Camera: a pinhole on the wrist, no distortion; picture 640 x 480 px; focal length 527.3 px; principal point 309.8 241.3 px. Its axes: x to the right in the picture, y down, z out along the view. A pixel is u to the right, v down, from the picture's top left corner.
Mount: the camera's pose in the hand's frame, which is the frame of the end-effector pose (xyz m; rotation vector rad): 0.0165 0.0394 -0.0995 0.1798 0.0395 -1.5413
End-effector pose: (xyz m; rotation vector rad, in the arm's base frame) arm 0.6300 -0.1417 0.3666 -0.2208 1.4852 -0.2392
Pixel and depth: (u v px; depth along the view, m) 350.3 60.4 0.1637
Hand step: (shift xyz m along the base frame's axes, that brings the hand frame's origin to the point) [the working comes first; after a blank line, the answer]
In the camera's frame: 0.0126 -0.0562 0.1637

0.0513 0.0182 0.0541
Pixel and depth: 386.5 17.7 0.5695
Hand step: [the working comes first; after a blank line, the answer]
In the camera's frame: 0.0828 -0.2415 0.5695

0.4056 -0.0430 0.3273
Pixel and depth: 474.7 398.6 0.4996
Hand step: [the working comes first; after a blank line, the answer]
In the camera's frame: 0.1562 0.1490 0.4996

0.3889 -0.2119 -0.0388
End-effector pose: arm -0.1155 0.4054 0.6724 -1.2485 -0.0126 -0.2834
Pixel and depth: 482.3 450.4 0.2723
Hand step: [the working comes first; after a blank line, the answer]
In the camera's frame: 0.0891 0.1080 0.2723

0.1049 0.1104 0.1496
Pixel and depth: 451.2 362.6 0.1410
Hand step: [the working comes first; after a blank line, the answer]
In the camera's frame: 0.0378 0.0324 0.1410

0.0380 0.0222 0.0342
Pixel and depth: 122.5 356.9 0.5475
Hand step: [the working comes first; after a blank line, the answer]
In the camera's frame: -0.1945 0.1200 0.5475

0.1827 0.4758 0.0204
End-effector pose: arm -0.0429 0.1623 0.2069 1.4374 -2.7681 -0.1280
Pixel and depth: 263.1 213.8 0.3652
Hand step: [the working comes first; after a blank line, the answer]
In the camera's frame: -0.0323 -0.0190 0.3652

-0.0103 0.0570 -0.2601
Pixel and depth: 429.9 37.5 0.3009
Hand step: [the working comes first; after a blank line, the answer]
In the camera's frame: 0.0685 -0.1163 0.3009

0.1208 0.0704 -0.1800
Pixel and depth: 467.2 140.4 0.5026
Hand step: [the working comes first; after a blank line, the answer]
In the camera's frame: 0.1500 -0.0962 0.5026

0.1960 0.0161 -0.3778
